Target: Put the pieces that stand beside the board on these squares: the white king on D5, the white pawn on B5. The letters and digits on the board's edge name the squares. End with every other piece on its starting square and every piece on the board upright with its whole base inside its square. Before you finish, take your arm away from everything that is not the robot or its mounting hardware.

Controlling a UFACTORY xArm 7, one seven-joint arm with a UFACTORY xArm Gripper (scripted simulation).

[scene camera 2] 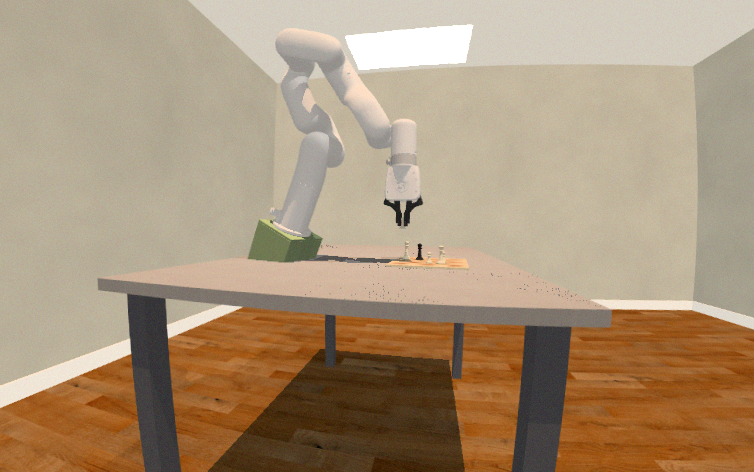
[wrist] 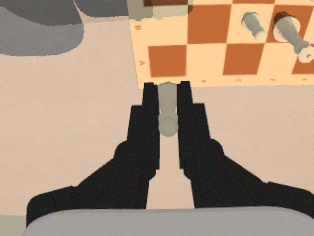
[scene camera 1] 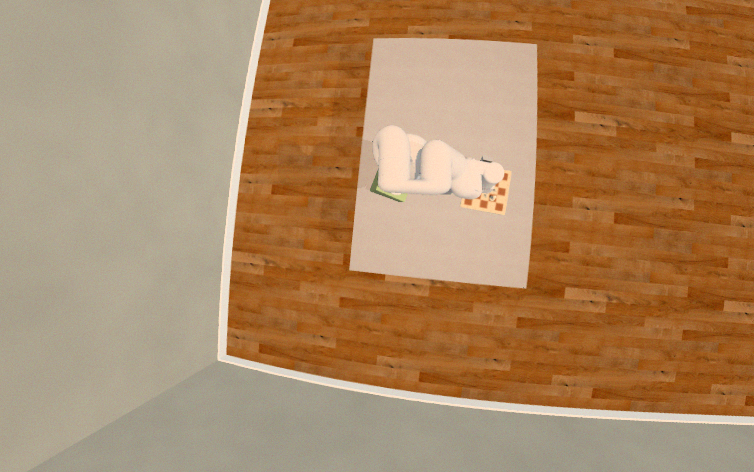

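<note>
Looking through scene camera 2, I find my gripper (scene camera 2: 402, 226) together with a chessboard (scene camera 2: 456, 264). The wrist view gives me both again, the gripper (wrist: 167, 100) and the chessboard (wrist: 209, 50). In scene camera 1 I see the chessboard (scene camera 1: 498, 206).
</note>
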